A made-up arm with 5 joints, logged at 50 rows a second.
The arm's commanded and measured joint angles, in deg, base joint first. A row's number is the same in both.
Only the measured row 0 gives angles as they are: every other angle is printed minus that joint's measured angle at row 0.
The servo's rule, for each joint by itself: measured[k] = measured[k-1] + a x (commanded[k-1-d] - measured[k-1]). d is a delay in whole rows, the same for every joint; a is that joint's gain. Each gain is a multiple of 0.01, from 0.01 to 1. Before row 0 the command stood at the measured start. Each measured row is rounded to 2 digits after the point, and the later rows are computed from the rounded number. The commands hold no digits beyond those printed.
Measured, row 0:
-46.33, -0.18, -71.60, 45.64, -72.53
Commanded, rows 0 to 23:
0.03, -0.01, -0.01, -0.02, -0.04
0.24, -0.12, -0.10, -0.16, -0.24
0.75, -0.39, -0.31, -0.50, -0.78
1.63, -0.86, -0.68, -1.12, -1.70
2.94, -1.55, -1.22, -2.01, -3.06
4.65, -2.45, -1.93, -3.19, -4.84
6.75, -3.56, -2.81, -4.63, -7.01
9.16, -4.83, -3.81, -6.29, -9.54
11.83, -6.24, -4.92, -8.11, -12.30
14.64, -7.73, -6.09, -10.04, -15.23
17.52, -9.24, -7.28, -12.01, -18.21
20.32, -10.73, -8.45, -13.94, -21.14
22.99, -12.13, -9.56, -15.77, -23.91
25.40, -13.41, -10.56, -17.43, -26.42
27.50, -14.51, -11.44, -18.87, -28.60
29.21, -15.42, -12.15, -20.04, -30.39
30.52, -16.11, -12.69, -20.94, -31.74
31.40, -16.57, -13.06, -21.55, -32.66
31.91, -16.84, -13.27, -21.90, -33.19
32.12, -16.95, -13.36, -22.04, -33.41
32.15, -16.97, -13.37, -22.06, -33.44
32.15, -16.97, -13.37, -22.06, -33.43
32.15, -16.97, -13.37, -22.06, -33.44
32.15, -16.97, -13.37, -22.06, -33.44
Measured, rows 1 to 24:
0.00, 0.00, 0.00, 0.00, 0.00
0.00, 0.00, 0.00, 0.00, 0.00
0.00, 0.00, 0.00, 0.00, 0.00
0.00, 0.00, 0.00, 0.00, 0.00
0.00, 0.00, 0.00, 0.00, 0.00
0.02, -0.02, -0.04, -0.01, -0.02
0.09, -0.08, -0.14, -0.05, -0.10
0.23, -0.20, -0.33, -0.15, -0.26
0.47, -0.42, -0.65, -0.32, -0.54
0.85, -0.74, -1.11, -0.58, -0.97
1.38, -1.19, -1.72, -0.94, -1.57
2.08, -1.77, -2.47, -1.42, -2.37
2.96, -2.49, -3.35, -2.02, -3.36
4.01, -3.33, -4.34, -2.74, -4.55
5.23, -4.28, -5.40, -3.57, -5.92
6.59, -5.31, -6.50, -4.50, -7.44
8.07, -6.40, -7.60, -5.51, -9.09
9.63, -7.52, -8.67, -6.58, -10.82
11.24, -8.64, -9.67, -7.69, -12.60
12.86, -9.72, -10.56, -8.80, -14.38
14.45, -10.74, -11.33, -9.89, -16.12
15.98, -11.67, -11.95, -10.94, -17.77
17.41, -12.50, -12.43, -11.93, -19.31
18.73, -13.21, -12.76, -12.84, -20.72
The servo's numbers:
d 4
a 0.09 0.16 0.36 0.09 0.10

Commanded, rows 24 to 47:
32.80, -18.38, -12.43, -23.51, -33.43
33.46, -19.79, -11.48, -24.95, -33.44
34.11, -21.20, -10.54, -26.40, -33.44
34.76, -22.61, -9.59, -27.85, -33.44
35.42, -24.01, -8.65, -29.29, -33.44
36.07, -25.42, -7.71, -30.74, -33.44
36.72, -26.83, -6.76, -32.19, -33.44
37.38, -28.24, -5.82, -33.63, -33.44
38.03, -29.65, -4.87, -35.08, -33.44
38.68, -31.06, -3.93, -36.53, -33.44
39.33, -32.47, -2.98, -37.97, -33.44
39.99, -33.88, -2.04, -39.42, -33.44
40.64, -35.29, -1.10, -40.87, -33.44
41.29, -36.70, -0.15, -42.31, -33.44
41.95, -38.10, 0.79, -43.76, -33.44
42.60, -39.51, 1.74, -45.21, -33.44
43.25, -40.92, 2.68, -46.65, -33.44
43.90, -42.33, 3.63, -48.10, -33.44
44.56, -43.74, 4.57, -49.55, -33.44
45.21, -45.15, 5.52, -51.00, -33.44
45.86, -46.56, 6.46, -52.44, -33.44
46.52, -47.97, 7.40, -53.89, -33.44
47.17, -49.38, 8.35, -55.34, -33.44
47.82, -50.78, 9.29, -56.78, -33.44
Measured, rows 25 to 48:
19.94, -13.81, -12.98, -13.67, -21.99
21.04, -14.32, -13.12, -14.43, -23.13
22.04, -14.74, -13.21, -15.12, -24.16
22.95, -15.10, -13.27, -15.74, -25.09
23.84, -15.62, -12.97, -16.44, -25.92
24.71, -16.29, -12.43, -17.21, -26.67
25.56, -17.08, -11.75, -18.04, -27.35
26.39, -17.96, -10.97, -18.92, -27.96
27.20, -18.93, -10.13, -19.85, -28.51
28.00, -19.97, -9.26, -20.83, -29.00
28.78, -21.07, -8.36, -21.85, -29.44
29.55, -22.22, -7.45, -22.91, -29.84
30.31, -23.41, -6.52, -24.01, -30.20
31.06, -24.63, -5.59, -25.14, -30.52
31.80, -25.88, -4.65, -26.29, -30.81
32.54, -27.16, -3.71, -27.47, -31.07
33.27, -28.46, -2.77, -28.68, -31.31
33.99, -29.78, -1.83, -29.91, -31.52
34.71, -31.11, -0.89, -31.16, -31.71
35.42, -32.45, 0.06, -32.42, -31.88
36.12, -33.81, 1.00, -33.70, -32.04
36.82, -35.17, 1.95, -35.00, -32.18
37.52, -36.54, 2.89, -36.31, -32.31
38.21, -37.92, 3.84, -37.63, -32.42

